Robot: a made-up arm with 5 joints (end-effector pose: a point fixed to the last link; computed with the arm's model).
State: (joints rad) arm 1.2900 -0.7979 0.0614 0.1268 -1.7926
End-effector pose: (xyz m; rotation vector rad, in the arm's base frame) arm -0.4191 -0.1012 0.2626 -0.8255 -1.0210 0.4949
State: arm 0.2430 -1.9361 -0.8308 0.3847 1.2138
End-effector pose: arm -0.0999 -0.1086 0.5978 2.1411 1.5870 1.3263
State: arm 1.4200 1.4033 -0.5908 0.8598 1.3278
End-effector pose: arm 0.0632 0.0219 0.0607 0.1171 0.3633 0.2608
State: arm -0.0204 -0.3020 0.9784 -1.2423 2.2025
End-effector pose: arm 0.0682 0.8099 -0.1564 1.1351 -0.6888 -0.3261
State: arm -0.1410 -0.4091 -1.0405 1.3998 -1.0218
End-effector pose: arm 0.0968 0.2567 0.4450 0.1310 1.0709 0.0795
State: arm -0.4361 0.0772 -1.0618 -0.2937 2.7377
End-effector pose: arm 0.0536 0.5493 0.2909 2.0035 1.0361 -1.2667
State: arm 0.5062 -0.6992 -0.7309 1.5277 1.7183
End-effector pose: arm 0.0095 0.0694 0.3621 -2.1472 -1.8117 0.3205
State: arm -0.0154 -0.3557 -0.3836 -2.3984 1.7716
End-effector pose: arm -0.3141 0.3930 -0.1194 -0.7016 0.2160 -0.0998
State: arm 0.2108 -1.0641 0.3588 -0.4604 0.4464
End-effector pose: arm -0.3908 0.6880 0.5004 0.8272 0.0148 -0.2798
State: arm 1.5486 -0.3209 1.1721 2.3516 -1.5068
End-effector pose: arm -0.0704 -0.0366 -0.3391 1.4254 -0.0577 1.0199
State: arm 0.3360 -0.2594 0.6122 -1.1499 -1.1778
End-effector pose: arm -0.2053 0.6233 -0.2490 -2.0521 -0.6022 -1.0554
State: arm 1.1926 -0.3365 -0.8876 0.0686 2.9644
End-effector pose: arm -0.2360 0.0615 0.3537 1.3303 2.3312 -0.3369
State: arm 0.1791 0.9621 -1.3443 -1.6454 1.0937
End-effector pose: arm -0.2946 0.1259 0.1149 -2.0030 1.2787 0.1137
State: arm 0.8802 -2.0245 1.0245 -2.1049 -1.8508
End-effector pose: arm -0.4373 0.3660 0.8296 -2.1912 -0.1868 -0.0100
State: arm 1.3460 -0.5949 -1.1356 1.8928 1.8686
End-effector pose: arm 0.1741 0.1520 0.3286 -1.2827 -2.4598 1.2810
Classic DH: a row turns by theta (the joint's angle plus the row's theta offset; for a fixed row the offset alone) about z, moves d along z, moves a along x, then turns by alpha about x. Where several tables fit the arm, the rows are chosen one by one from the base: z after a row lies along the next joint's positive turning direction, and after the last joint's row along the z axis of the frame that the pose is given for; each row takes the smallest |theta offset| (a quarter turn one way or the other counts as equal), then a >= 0, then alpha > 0; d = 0 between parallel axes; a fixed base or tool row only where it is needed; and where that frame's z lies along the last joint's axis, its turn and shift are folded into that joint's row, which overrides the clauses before.
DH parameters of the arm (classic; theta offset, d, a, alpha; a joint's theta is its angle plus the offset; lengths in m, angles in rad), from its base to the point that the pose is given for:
base (fixed): -0.3529 1.515 0.0501 0.1589
joint 1: -1.3458 -1.1995 0.065 1.6476
joint 2: 1.3901 0.0758 -0.4038 1.781
joint 3: -0.1521 -0.1078 -0.0167 1.461
joint 4: -1.3819 0 0.2467 0
joint 5: -0.7957 -0.3422 0.0444 -1.3918
tool (fixed): -1.9426 0.0045 0 0

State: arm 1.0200 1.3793 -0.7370 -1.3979 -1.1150
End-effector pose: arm 0.0593 -0.3785 0.0023 1.7825 0.6879 -0.1928
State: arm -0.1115 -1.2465 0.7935 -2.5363 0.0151
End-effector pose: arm 0.0798 0.9096 0.2058 -1.4000 0.4268 -1.2609
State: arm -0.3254 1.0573 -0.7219 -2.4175 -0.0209
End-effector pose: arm -0.4410 0.0583 0.1768 2.4561 -0.4030 -1.1594
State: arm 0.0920 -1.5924 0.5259 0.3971 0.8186
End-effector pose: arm -0.4179 0.3750 0.6714 2.5761 -0.0404 0.0340
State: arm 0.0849 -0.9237 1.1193 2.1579 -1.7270
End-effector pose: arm -0.2255 0.6779 0.0369 1.3543 -0.5961 -0.7609
